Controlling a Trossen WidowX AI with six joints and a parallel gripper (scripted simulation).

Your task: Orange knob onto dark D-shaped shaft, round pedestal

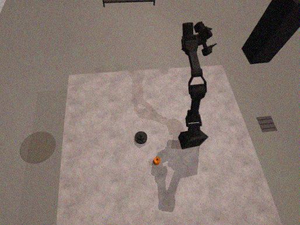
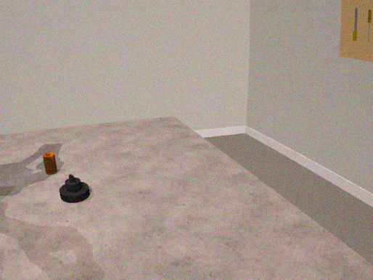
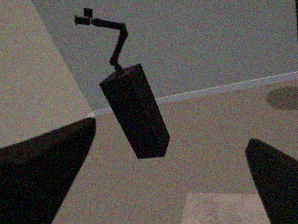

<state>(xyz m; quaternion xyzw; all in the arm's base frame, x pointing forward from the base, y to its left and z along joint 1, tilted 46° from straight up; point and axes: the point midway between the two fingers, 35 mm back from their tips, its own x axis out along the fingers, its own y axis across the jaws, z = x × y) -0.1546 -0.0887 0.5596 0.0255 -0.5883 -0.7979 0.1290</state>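
The orange knob lies 570 mm to the left of my gripper tip, 430 mm below it and 430 mm ahead of it. Also, from my gripper tip: dark round pedestal (500 mm ahead, 430 mm below, 390 mm to the left).
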